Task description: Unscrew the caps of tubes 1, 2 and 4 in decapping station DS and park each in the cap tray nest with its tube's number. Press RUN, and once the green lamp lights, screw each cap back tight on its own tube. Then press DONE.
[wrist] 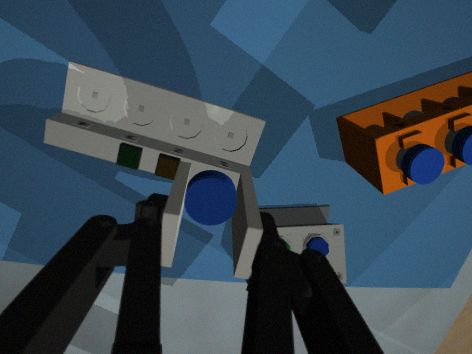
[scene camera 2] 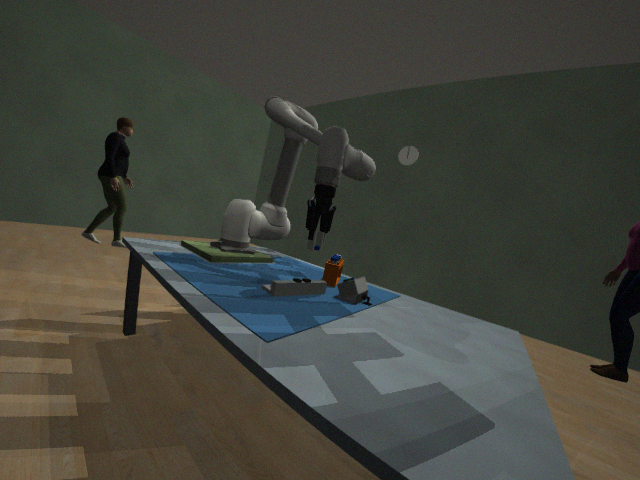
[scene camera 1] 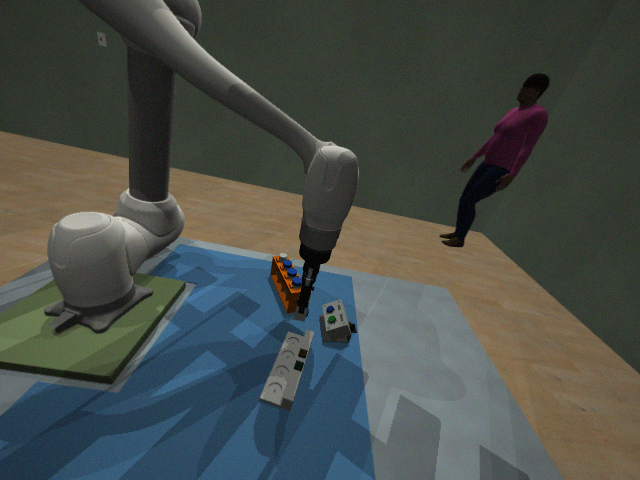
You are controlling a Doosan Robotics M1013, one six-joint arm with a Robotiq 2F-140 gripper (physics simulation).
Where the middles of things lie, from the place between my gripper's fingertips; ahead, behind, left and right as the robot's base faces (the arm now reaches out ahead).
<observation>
My gripper is now 140 mm to the right of the grey button box point(scene camera 1: 340, 331), 120 mm short of it and 110 mm above it.
</observation>
